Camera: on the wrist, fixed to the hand. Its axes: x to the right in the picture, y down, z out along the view.
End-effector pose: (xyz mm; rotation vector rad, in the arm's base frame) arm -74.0 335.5 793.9 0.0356 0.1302 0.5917
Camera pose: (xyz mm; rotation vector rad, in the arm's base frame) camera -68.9 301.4 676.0 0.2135 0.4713 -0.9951
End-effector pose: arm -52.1 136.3 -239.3 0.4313 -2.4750 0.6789
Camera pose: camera 13.5 167.6 -140.3 1.8948 -1.0972 0.4209
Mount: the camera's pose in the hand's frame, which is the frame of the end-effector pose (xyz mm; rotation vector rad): -1.6 -39.5 -116.3 0.3966 0.2714 -1.5549
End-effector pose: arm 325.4 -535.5 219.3 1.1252 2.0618 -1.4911
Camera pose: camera 314.5 -435.2 289.3 0.3474 -1.7825 1.4334
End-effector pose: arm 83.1 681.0 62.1 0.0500 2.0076 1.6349
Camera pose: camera 46.5 565.9 39.7 -1.2747 1.5996 0.2356
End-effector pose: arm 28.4 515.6 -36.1 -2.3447 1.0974 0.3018
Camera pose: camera 55.1 473.7 76.2 -2.1734 -0.6994 -0.7309
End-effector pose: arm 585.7 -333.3 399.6 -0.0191 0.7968 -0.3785
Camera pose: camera 490.4 -355.1 325.3 -0.2270 0.8302 -2.0365
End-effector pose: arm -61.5 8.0 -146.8 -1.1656 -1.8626 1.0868
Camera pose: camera 24.7 30.8 -62.3 0.4444 -1.5373 0.2775
